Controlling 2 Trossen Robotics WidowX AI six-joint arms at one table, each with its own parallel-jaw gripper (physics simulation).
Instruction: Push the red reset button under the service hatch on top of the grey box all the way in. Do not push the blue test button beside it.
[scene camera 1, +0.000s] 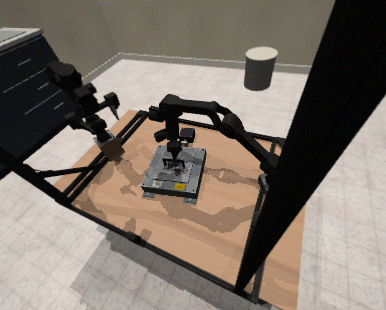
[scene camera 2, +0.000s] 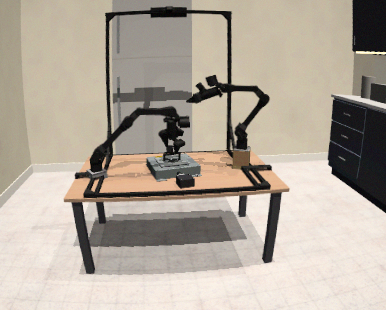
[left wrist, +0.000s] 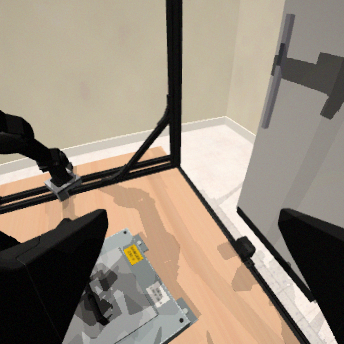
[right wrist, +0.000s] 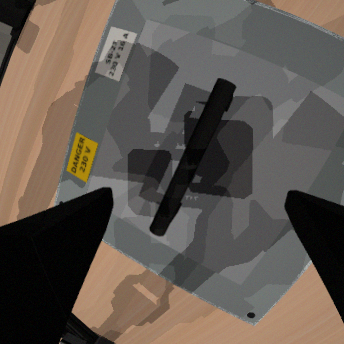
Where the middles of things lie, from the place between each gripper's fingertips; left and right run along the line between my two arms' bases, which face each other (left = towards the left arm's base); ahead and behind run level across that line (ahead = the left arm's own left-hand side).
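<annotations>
From my right hand: service hatch (left wrist: 112, 299), 2 cm behind, 5 cm below; grey box (scene camera 1: 189, 191), 4 cm ahead, 10 cm below.
My left gripper: 130 mm short of the service hatch, 130 mm to the left of it, 320 mm above it. Grey box from my left hand: 130 mm to the right, 180 mm ahead, 380 mm below.
</annotations>
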